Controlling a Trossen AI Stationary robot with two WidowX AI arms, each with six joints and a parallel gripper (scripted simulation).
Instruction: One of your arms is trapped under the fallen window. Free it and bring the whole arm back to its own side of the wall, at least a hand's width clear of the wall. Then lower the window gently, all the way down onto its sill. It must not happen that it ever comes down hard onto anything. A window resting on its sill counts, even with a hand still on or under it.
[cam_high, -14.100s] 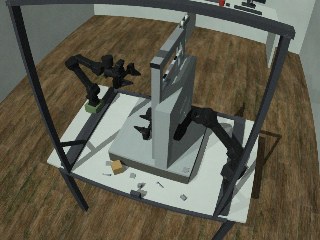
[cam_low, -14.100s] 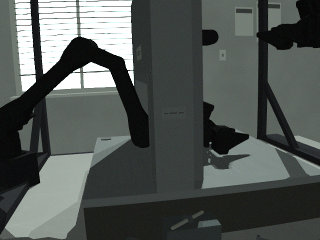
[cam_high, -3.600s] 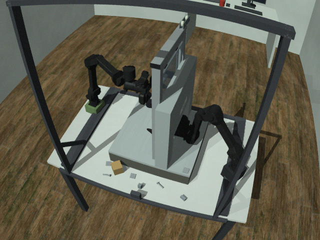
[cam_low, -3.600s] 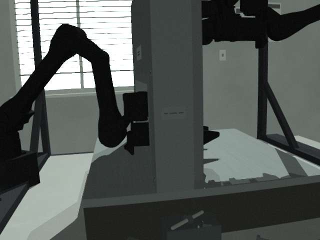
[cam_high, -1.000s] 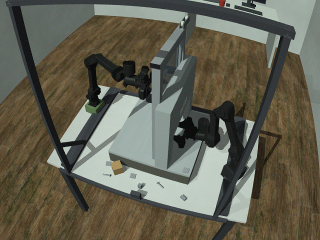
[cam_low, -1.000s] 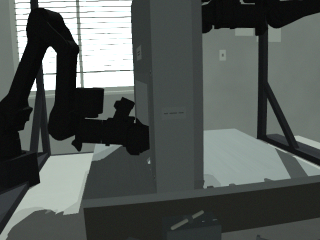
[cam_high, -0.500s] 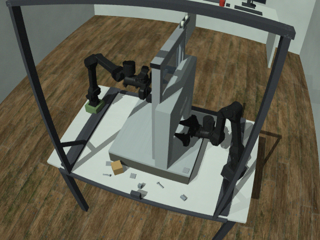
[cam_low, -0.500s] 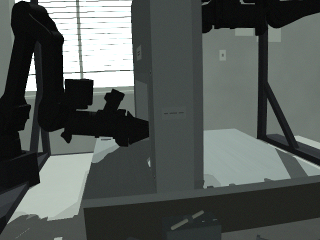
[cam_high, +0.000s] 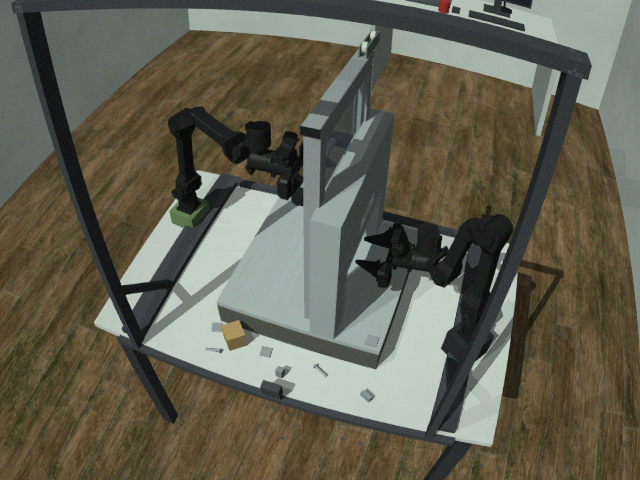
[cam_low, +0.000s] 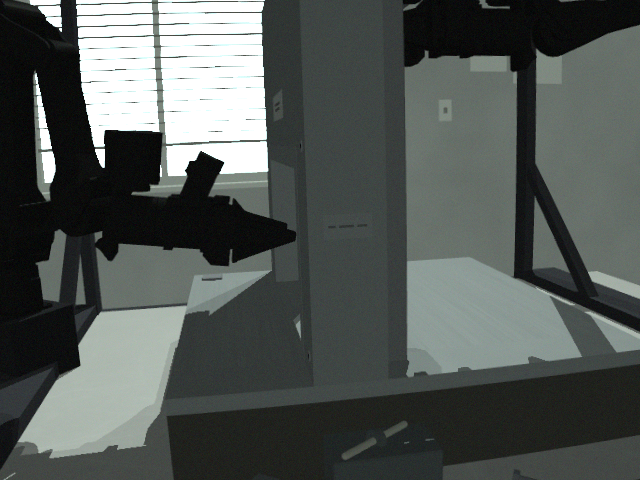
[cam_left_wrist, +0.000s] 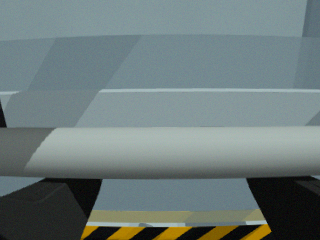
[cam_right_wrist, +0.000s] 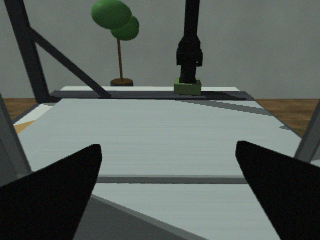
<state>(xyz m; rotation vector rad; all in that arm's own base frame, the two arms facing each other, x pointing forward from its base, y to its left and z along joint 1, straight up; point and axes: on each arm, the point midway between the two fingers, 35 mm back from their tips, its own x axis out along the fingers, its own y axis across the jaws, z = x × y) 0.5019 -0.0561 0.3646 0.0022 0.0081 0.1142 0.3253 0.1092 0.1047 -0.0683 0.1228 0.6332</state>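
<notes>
Now: the window sash 70 mm above my left hand, 30 mm to the right of it and 10 mm ahead of it. Round my left hand: box 400 mm below, 300 mm behind, 80 mm to the left.
</notes>
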